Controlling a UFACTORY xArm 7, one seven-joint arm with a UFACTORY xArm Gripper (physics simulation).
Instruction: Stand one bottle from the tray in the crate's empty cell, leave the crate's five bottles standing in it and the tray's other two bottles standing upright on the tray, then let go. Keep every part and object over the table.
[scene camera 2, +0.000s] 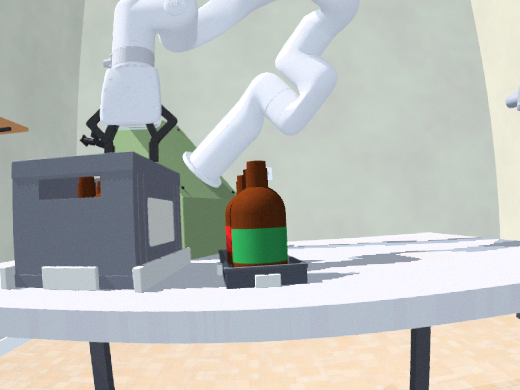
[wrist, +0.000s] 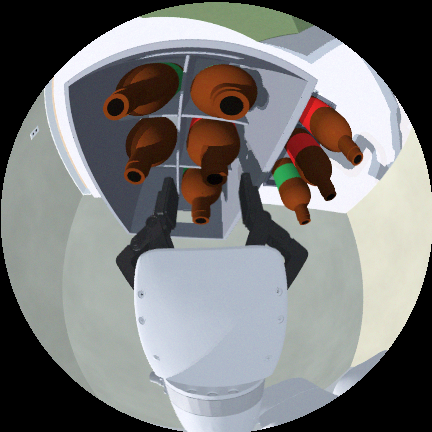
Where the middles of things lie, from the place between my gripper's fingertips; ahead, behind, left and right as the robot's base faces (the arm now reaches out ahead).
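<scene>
I see the red-label brown bottle (wrist: 313, 165), and it stands 19 cm to the left of my hand, 9 cm below it and 4 cm behind it.
</scene>
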